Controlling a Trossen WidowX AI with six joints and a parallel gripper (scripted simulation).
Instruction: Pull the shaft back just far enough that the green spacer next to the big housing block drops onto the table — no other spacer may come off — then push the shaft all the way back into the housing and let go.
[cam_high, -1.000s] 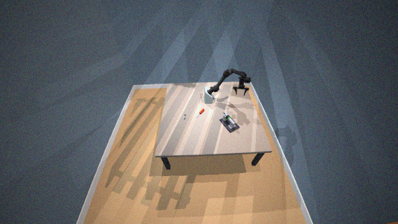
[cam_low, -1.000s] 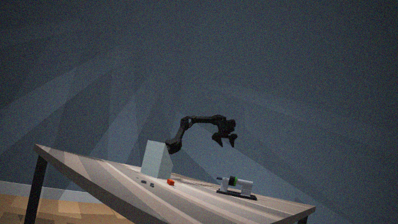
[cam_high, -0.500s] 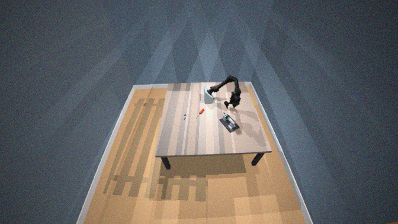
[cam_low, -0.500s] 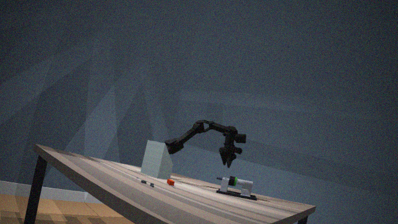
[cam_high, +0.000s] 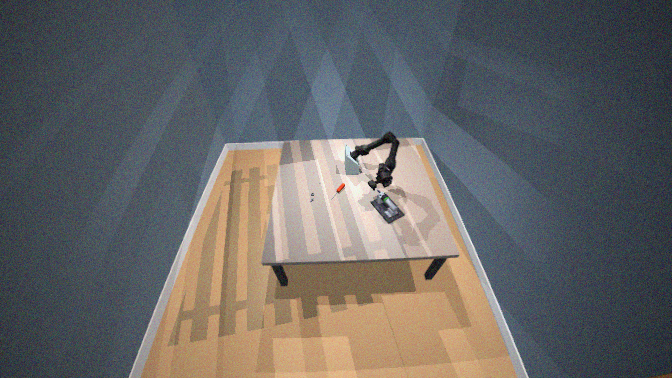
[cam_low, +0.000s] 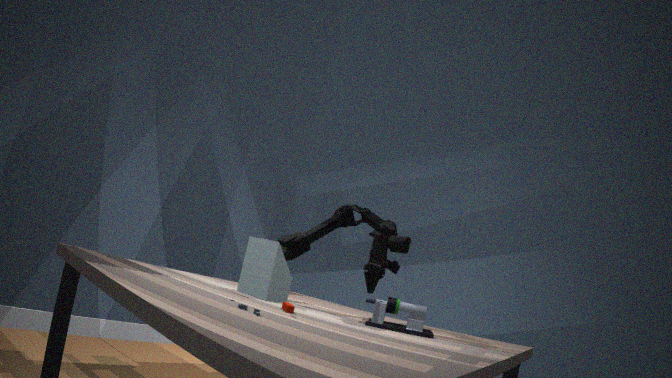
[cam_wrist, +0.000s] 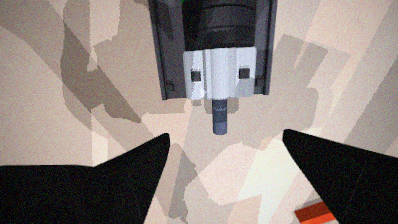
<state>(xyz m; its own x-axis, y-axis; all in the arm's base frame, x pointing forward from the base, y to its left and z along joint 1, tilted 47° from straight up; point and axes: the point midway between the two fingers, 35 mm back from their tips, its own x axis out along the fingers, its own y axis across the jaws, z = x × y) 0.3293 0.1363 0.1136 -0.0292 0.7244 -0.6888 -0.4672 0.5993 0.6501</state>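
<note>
My gripper tip is now 70 mm short of the dark blue shaft, 40 mm to the right of it and 30 mm above it. Round my gripper tip: green spacer 90 mm ahead, 50 mm to the left, 30 mm below; then dark spacer 70 mm ahead, 40 mm to the left, 30 mm below; then red-handled screwdriver 310 mm to the right, 100 mm below, 70 mm behind.
</note>
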